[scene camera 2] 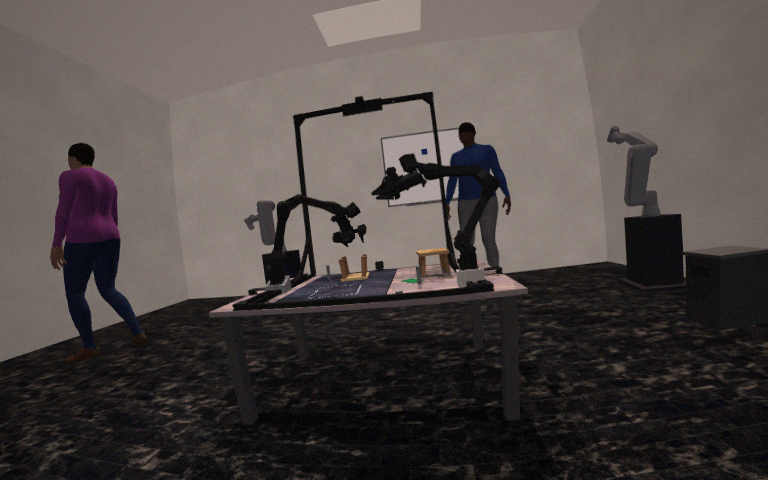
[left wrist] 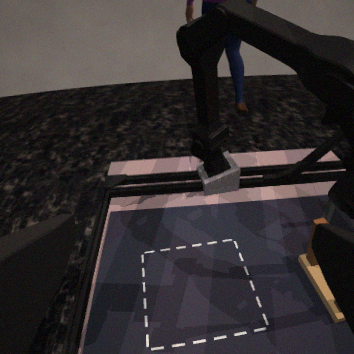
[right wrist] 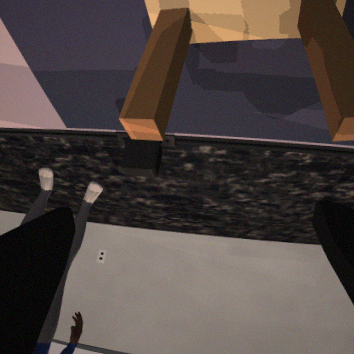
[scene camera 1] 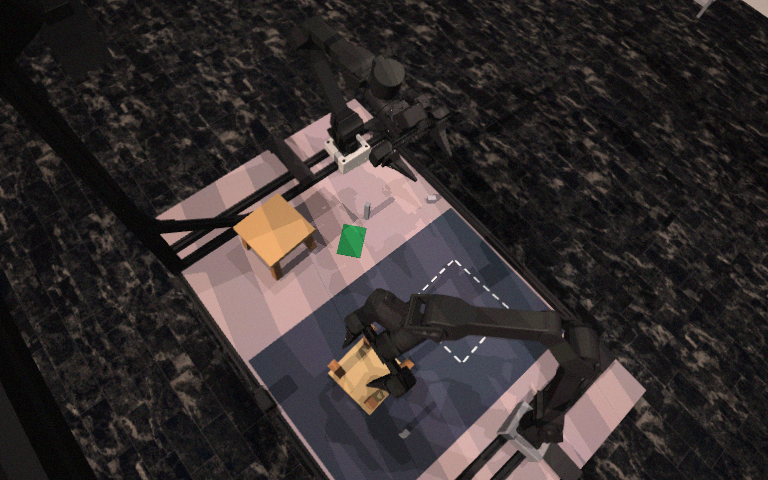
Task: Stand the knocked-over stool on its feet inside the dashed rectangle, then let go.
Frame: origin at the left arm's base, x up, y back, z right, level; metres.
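Seen in the pictures: left gripper, between the fingertips: (scene camera 2: 373,196) (left wrist: 197,231) (scene camera 1: 433,169); right gripper, between the fingertips: (scene camera 2: 355,244) (right wrist: 196,215) (scene camera 1: 355,366); left arm's base, origin of its link: (scene camera 2: 469,269) (scene camera 1: 347,144); right arm's base, origin of its link: (scene camera 2: 277,281) (left wrist: 216,166) (scene camera 1: 532,430).
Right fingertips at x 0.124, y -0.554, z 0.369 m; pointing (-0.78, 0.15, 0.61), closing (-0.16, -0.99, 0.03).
Offsets run from my right fingertips to a thing's top centre. "pt": to the spot under its first point.
The knocked-over stool @[dz -0.036, dx -0.060, dy -0.011 m] (scene camera 1: 353,386) (scene camera 2: 355,277) (left wrist: 322,287) (right wrist: 225,20) lies upside down on the dark mat, its seat flat and its brown legs pointing up. It lies outside the dashed rectangle (scene camera 1: 454,260) (left wrist: 235,240), which is partly hidden by the right arm in scene camera 1. My right gripper (scene camera 1: 357,365) (scene camera 2: 355,242) (right wrist: 196,215) is open and empty, above the stool's legs; two legs show ahead of it in the right wrist view. My left gripper (scene camera 1: 433,166) (scene camera 2: 377,196) (left wrist: 197,231) is open and empty, high up and away from the stool.
A similar stool @[dz -0.042, dx -0.070, dy +0.410 m] (scene camera 1: 274,226) (scene camera 2: 432,250) stands upright on the pink tabletop. A green square @[pt dz -0.211, dx -0.181, dy +0.308 m] (scene camera 1: 351,241) (scene camera 2: 409,280) lies near it, with a small grey post @[dz -0.291, dx -0.105, dy +0.346 m] (scene camera 1: 367,211) (scene camera 2: 419,275) beside. Another grey post @[dz -0.015, dx -0.098, dy -0.173 m] (scene camera 1: 404,433) (scene camera 2: 327,271) stands on the mat near the upturned stool.
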